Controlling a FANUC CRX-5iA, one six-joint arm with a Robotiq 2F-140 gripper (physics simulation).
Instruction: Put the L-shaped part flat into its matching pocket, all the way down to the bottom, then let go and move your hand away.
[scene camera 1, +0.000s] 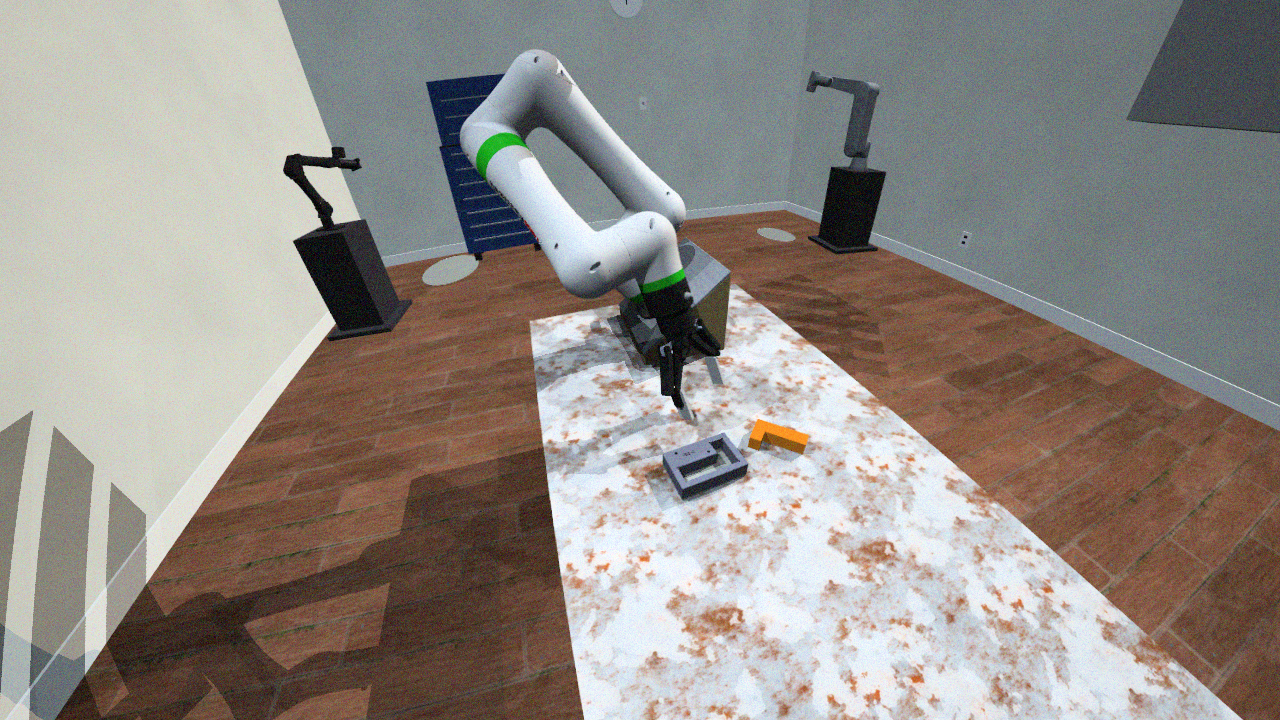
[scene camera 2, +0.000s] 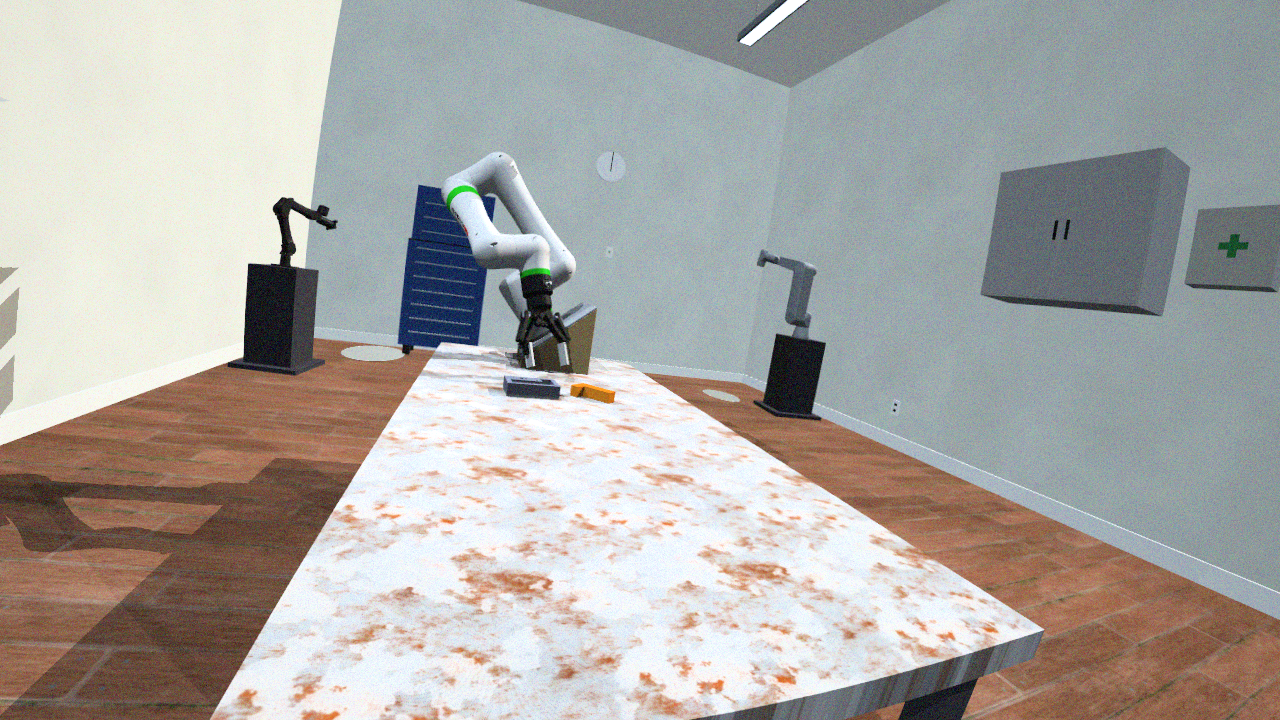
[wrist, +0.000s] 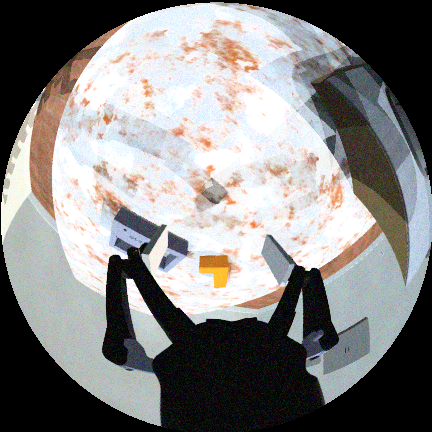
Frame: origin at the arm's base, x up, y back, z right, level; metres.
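Where they show: gripper, between the fingertips: (scene camera 1: 704, 399) (scene camera 2: 548, 366) (wrist: 216, 240); arm's base, origin of its link: (scene camera 2: 546, 331).
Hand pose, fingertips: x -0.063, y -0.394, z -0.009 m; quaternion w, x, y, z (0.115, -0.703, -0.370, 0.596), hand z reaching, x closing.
Things, the pixels of their top centre, and the offset from my fingertips. Level surfaces: height alone.
- orange L-shaped part, centre of its top: (scene camera 1: 779, 436) (wrist: 213, 278) (scene camera 2: 593, 388) dx -0.027, dy -0.118, dz -0.127 m
- grey-blue pocket block, centre of its top: (wrist: 142, 251) (scene camera 1: 705, 458) (scene camera 2: 532, 380) dx -0.020, dy -0.141, dz +0.043 m
- speckled table, height of its surface: dx -0.057 m
The orange L-shaped part (scene camera 1: 780, 437) (scene camera 2: 593, 393) (wrist: 214, 263) lies flat on the table, right of the pocket block in both scene views and apart from it. The grey-blue pocket block (scene camera 1: 714, 483) (scene camera 2: 532, 392) (wrist: 137, 223) lies on the table; its pocket is empty in scene camera 1. My gripper (scene camera 1: 699, 390) (scene camera 2: 546, 355) (wrist: 216, 240) is wide open and empty, above the table and behind the part and the block as scene camera 1 sees them. In the wrist view the part shows between the spread fingers, and the left finger hides some of the block.
A grey and brown slanted box (scene camera 1: 713, 300) (scene camera 2: 580, 340) (wrist: 372, 150) stands at the back beside the arm's base. The speckled table (scene camera 1: 805, 626) (scene camera 2: 626, 537) (wrist: 170, 100) has its left edge not far from the block in scene camera 1.
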